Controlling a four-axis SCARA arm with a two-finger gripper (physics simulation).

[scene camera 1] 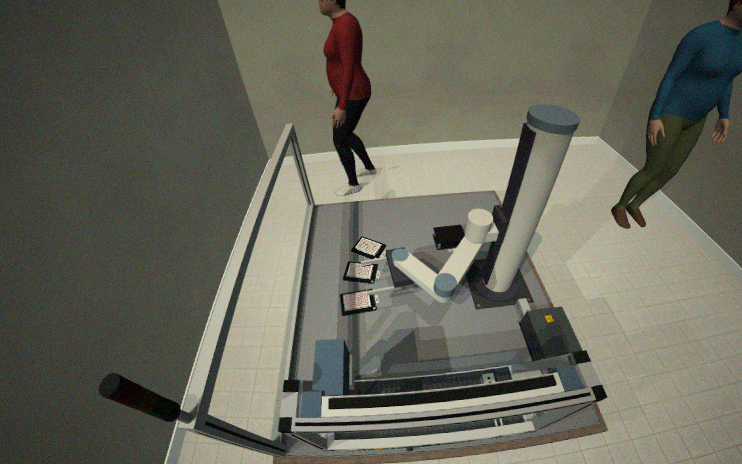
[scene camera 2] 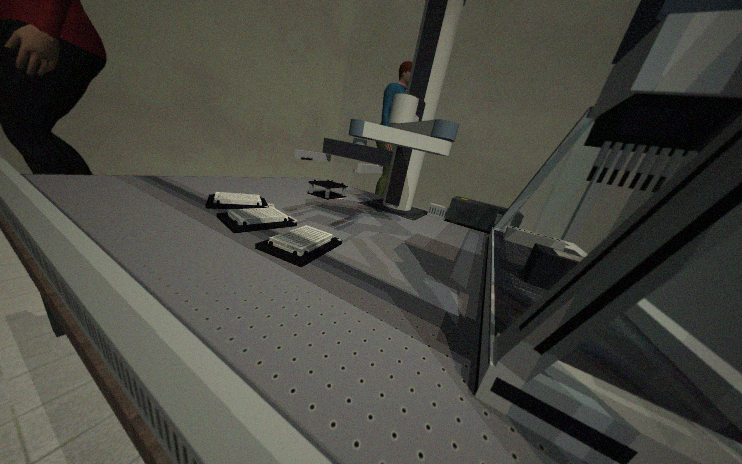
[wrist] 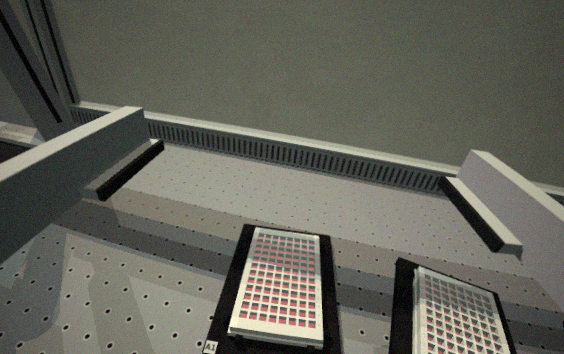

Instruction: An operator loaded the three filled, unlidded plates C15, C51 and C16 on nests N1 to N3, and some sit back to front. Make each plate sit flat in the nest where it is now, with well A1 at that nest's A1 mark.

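Observation:
My gripper point(scene camera 1: 377, 275) point(scene camera 2: 340, 161) point(wrist: 303, 146) is open and empty, its fingers wide apart, high above the deck on the arm side of the nests. Three white plates with red-filled wells sit on black nests in a fan. The near plate point(scene camera 1: 357, 301) point(scene camera 2: 300, 239) point(wrist: 285, 285) shows between and below the fingers in the wrist view; its nest's A1 tag point(wrist: 210, 346) is at the lower left. The middle plate point(scene camera 1: 360, 271) point(scene camera 2: 261, 216) point(wrist: 457, 315) is to its right there. The far plate point(scene camera 1: 369, 247) point(scene camera 2: 236, 198) shows in both scene views. Plate names and well A1 are unreadable; slight tilt cannot be judged.
A black two-level stand point(scene camera 1: 448, 236) point(scene camera 2: 327, 187) is near the arm column point(scene camera 1: 528, 207) point(scene camera 2: 432, 65). A dark box point(scene camera 1: 549, 331) point(scene camera 2: 476, 212) stands beside the column. A blue box point(scene camera 1: 329, 361) and a gantry point(scene camera 1: 443, 402) line the near side. Two people stand outside the deck.

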